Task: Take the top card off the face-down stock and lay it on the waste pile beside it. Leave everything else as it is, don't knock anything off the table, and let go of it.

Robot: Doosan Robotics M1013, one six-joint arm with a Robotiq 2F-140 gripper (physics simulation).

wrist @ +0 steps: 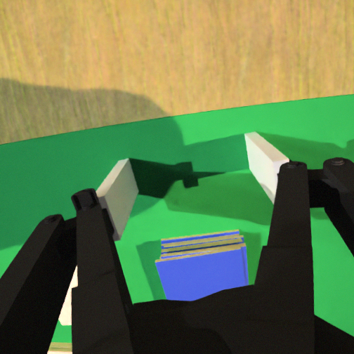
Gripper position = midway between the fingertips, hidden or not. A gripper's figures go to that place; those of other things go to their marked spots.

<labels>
My gripper [189, 163]: 0.20 m from the lens. A green mat [192, 172]: 0.20 m from the lens.
</labels>
